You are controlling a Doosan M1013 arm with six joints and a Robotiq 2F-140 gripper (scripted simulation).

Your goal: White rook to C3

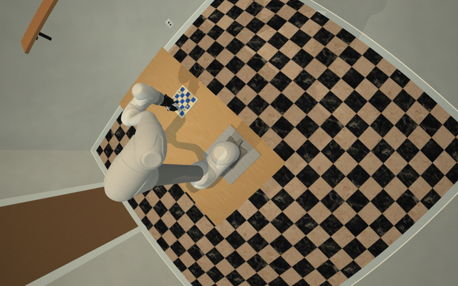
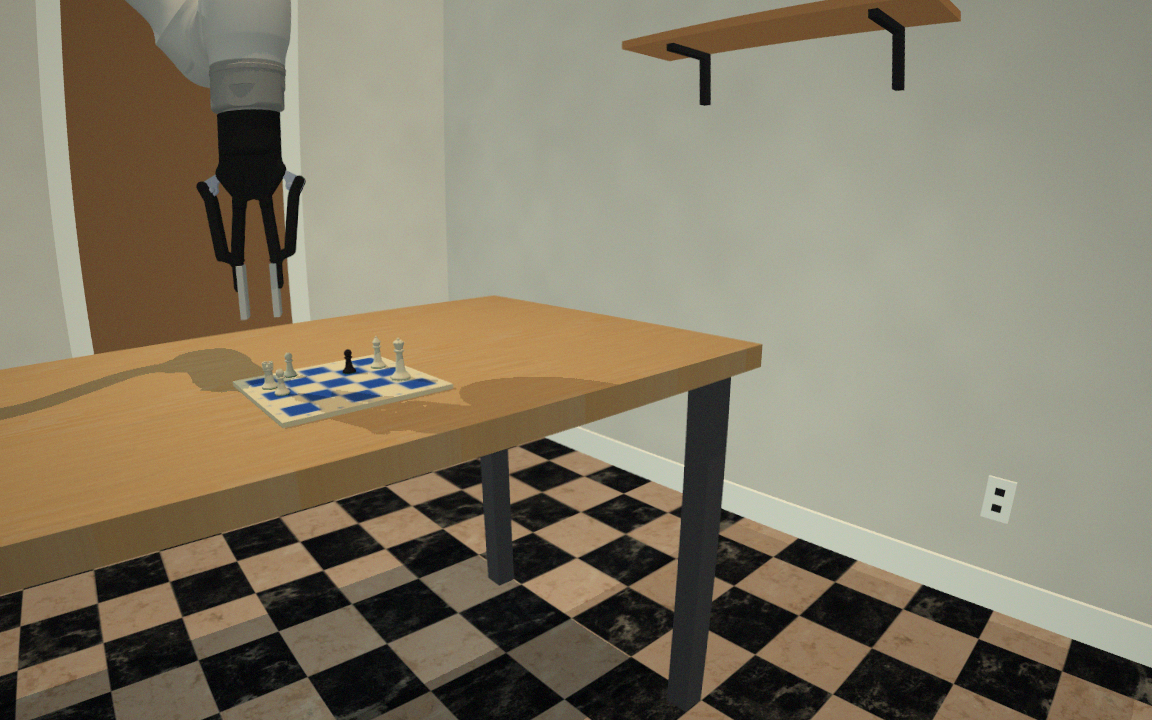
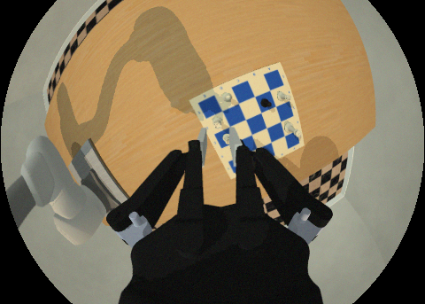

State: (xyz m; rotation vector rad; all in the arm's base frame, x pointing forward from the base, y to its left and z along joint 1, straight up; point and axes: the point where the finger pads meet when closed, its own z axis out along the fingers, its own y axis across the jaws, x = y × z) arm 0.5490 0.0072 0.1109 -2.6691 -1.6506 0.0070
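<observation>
Now: hand 11 cm above the white rook. The rest, counted from my hand: chessboard (7 cm ahead, 4 cm to the right, 13 cm below); black pawn (11 cm ahead, 1 cm to the right, 11 cm below); tall white piece (15 cm ahead, 9 cm to the right, 10 cm below).
</observation>
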